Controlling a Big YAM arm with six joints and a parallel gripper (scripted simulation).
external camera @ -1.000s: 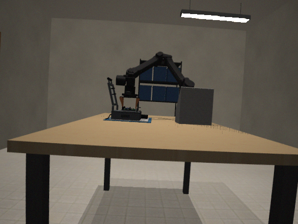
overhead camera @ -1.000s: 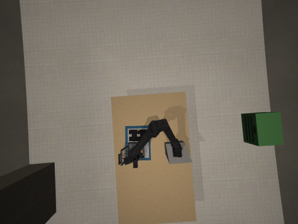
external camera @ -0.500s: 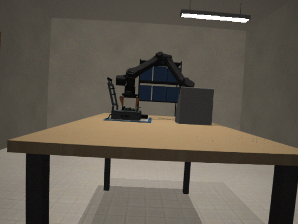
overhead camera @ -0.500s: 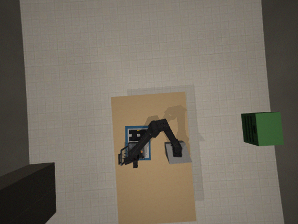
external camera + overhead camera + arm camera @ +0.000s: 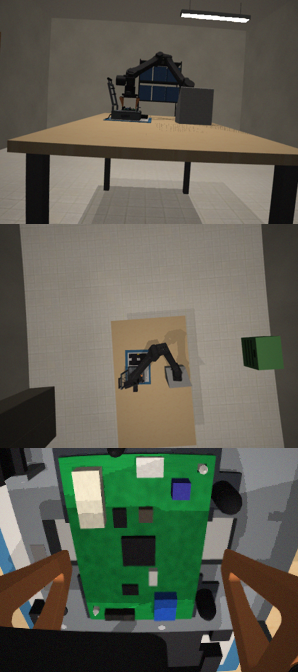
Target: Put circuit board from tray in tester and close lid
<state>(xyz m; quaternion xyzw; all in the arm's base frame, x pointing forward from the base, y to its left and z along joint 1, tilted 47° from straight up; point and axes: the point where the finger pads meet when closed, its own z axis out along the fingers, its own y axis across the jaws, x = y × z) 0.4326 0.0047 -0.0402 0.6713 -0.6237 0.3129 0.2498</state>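
Right now my hand is 10 mm above the green circuit board. The rest, counted from my hand: black latch hook 70 mm behind, 60 mm to the left; then dark pin plate 10 mm to the left, 10 mm below; then tester lid 120 mm ahead, 100 mm above.
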